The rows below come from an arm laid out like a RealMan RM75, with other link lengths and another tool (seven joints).
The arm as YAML. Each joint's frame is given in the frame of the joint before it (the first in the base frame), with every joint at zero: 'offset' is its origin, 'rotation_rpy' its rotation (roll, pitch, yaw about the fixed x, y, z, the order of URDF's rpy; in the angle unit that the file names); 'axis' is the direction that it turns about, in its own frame. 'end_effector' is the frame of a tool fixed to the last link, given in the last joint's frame.
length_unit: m
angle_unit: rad
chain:
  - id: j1
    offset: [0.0, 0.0, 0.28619]
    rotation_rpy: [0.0, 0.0, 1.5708]
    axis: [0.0, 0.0, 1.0]
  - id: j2
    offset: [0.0, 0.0, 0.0]
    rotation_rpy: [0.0, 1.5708, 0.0]
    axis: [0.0, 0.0, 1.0]
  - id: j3
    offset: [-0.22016, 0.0, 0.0]
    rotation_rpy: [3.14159, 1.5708, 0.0]
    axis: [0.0, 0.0, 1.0]
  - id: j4
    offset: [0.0, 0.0, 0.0]
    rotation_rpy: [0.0, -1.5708, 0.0]
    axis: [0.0, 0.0, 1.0]
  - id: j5
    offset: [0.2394, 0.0, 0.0]
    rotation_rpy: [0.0, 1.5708, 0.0]
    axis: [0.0, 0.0, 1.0]
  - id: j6
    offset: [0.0, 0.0, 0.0]
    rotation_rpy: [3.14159, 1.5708, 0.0]
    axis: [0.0, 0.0, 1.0]
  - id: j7
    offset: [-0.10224, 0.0, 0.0]
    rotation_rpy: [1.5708, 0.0, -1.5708]
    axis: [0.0, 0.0, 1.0]
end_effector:
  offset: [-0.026, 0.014, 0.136]
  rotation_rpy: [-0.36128, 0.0, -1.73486]
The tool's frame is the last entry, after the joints.
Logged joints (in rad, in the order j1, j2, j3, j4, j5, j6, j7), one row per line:
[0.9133, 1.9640, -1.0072, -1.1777, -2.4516, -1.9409, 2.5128]
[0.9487, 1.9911, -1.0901, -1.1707, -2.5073, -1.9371, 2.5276]
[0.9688, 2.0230, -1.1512, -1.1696, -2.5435, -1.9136, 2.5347]
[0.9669, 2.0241, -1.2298, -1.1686, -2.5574, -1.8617, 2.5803]
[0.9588, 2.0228, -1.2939, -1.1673, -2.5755, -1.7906, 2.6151]
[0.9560, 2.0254, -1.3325, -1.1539, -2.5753, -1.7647, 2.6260]
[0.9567, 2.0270, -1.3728, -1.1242, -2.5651, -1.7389, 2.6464]
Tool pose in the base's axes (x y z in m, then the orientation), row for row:
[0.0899, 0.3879, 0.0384, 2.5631, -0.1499, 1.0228]
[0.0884, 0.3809, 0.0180, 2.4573, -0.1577, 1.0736]
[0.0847, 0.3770, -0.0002, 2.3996, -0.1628, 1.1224]
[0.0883, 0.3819, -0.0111, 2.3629, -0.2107, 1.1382]
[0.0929, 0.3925, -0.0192, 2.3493, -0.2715, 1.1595]
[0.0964, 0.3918, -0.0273, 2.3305, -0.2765, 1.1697]
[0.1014, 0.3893, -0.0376, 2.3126, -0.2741, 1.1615]
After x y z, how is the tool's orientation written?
As angles about the fixed x, y, z axes (roll, pitch, yaw), in radians.
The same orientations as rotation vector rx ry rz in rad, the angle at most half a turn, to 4 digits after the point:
[2.3429, 1.2468, 0.5602]
[2.2347, 1.2461, 0.6395]
[2.1664, 1.2678, 0.6927]
[2.1514, 1.2483, 0.7708]
[2.1583, 1.2435, 0.8540]
[2.1413, 1.2408, 0.8722]
[2.1298, 1.2198, 0.8739]

